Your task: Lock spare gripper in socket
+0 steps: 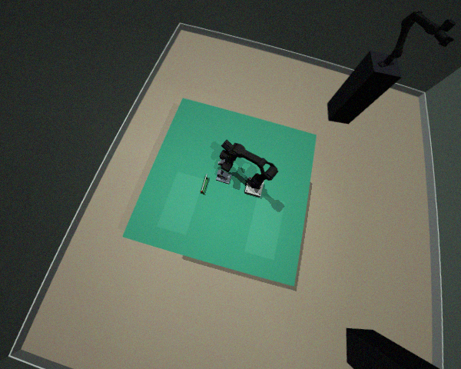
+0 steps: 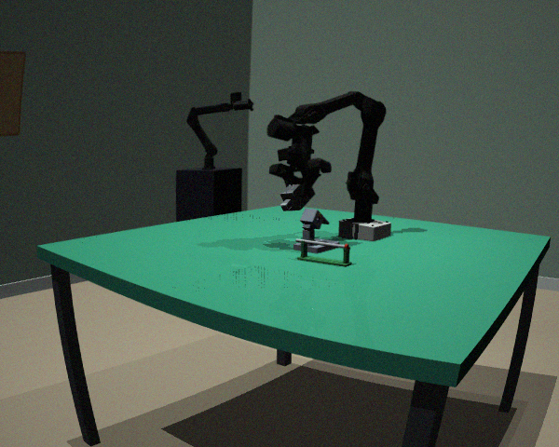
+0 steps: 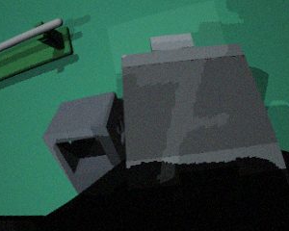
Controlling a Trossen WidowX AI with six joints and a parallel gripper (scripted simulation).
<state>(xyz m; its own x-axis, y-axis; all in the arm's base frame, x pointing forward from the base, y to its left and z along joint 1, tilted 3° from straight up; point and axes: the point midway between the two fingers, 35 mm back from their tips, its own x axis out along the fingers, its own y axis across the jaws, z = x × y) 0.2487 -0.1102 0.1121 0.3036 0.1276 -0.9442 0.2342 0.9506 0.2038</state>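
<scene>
My gripper tip is 150 mm to the right of the green cradle, 140 mm short of it and 110 mm above it. From my gripper tip the other things lie so: mount: 80 mm below, 60 mm to the left, 10 mm ahead; then spare gripper: 10 mm ahead.
</scene>
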